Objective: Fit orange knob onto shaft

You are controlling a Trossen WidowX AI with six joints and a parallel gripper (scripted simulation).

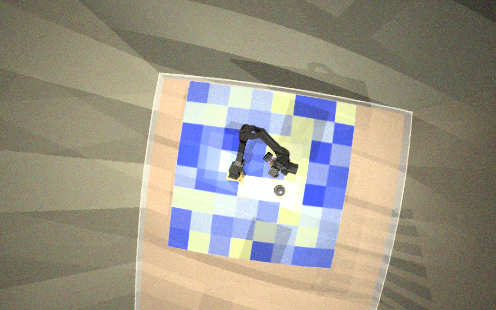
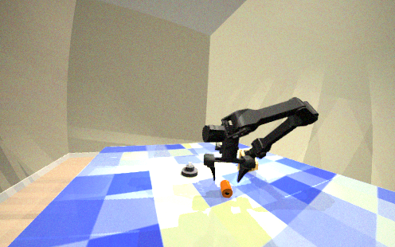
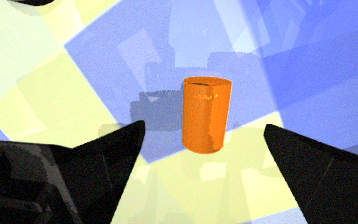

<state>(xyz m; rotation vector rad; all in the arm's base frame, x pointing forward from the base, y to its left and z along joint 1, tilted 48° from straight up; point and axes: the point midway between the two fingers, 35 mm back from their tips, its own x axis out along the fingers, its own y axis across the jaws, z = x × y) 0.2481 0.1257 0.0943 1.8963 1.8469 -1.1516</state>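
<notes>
The orange knob lies 3 cm below my gripper tip, 1 cm to the right of it and 1 cm behind it. The rest, counted from my gripper tip: round dark pedestal: 18 cm to the right, 9 cm ahead, 2 cm below.
</notes>
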